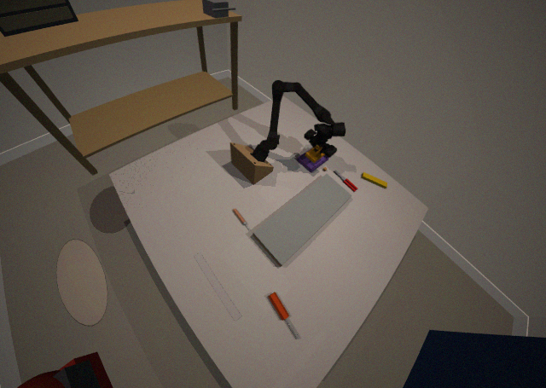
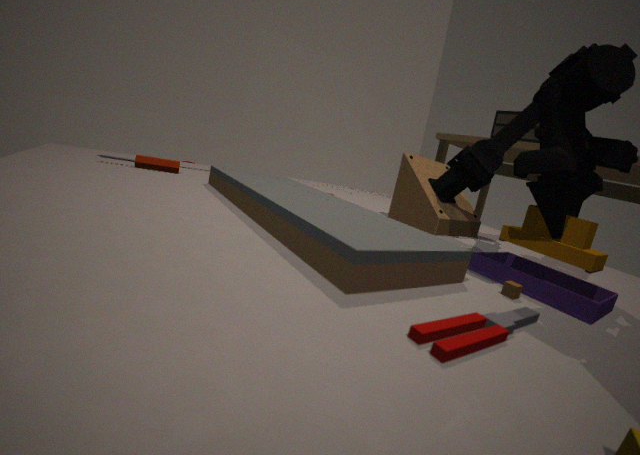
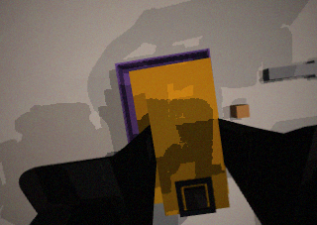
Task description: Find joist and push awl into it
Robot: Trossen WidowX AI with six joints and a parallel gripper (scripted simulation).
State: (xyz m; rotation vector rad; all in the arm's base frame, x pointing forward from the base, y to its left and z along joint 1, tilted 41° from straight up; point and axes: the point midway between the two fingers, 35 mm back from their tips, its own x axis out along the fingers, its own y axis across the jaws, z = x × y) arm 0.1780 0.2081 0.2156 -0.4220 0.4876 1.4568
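The purple tray is 1 cm to the right of my gripper tip and 6 cm below it. Also, from my gripper tip: yellow bar (35 cm ahead, 16 cm to the left, 7 cm below); then stud finder (2 cm to the right, 2 cm above); then cube (9 cm ahead, 2 cm to the right, 7 cm below).
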